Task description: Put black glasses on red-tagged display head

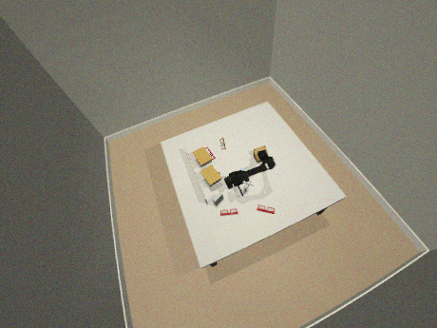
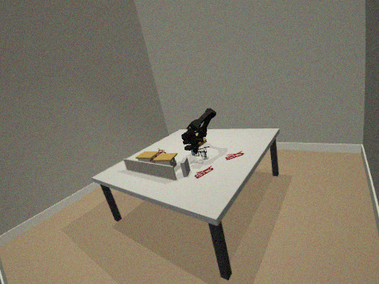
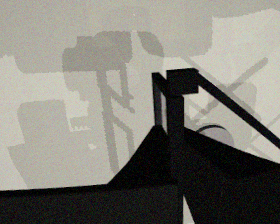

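My gripper tip is now 50 mm past the upright post, 50 mm to the right of it and 40 mm above it. From my gripper tip the other things lie so: grey block: 190 mm ahead, 50 mm to the left, 10 mm below; then pale blue piece: 80 mm behind, 120 mm to the right, 10 mm below; then long base: 320 mm ahead, 260 mm to the right, 10 mm below.
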